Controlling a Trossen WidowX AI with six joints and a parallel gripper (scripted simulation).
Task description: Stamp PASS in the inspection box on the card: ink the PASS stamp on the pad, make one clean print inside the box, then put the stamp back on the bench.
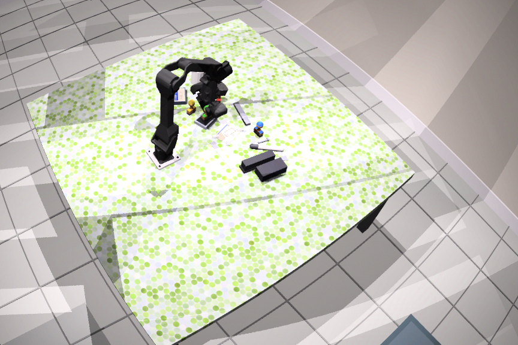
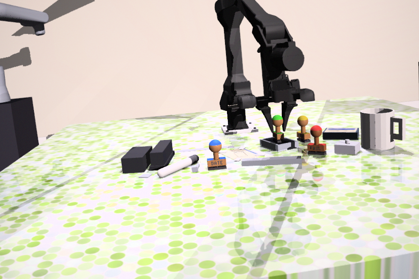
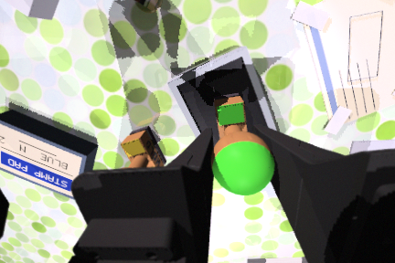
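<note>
Right now my gripper tip is right at the green-knobbed pass stamp. Round my gripper tip: ink pad 30 mm below; yellow stamp 30 mm behind, 70 mm to the left, 20 mm below; beige card 40 mm ahead, 100 mm to the right, 40 mm below.
</note>
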